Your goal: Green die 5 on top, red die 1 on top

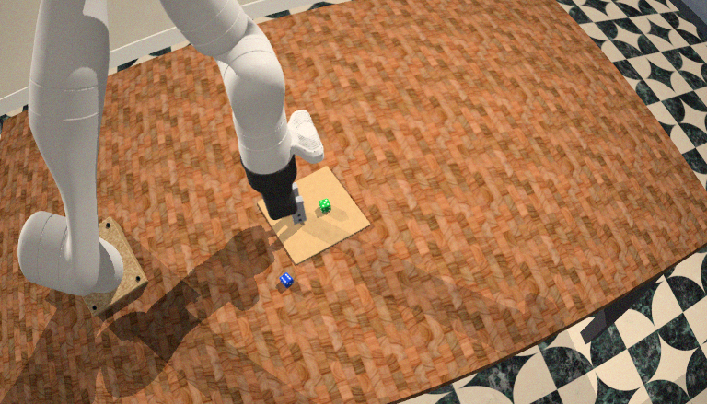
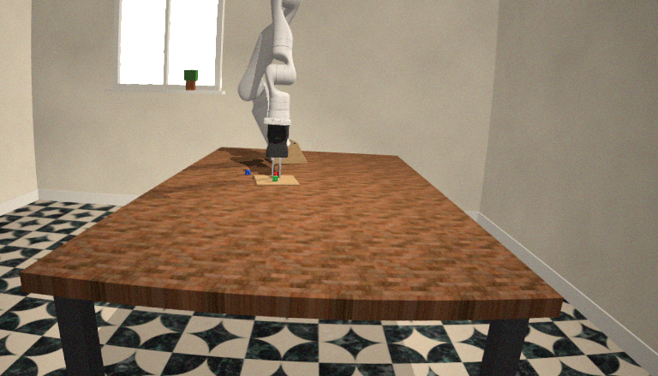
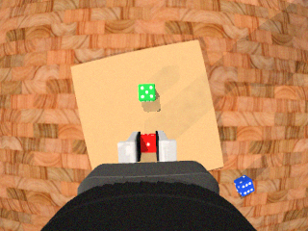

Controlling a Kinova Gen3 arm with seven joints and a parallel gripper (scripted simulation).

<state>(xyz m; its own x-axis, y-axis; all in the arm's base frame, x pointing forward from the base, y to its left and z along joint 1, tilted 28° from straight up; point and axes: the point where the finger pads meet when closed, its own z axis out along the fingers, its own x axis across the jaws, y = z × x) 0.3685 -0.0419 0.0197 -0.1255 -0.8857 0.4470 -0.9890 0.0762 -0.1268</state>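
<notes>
My gripper is now 10 mm above the red die. The rest, counted from my hand: tan mat: 20 mm ahead, 30 mm below; green die: 50 mm ahead, 10 mm to the right, 20 mm below; blue die: 70 mm behind, 100 mm to the right, 20 mm below.
</notes>
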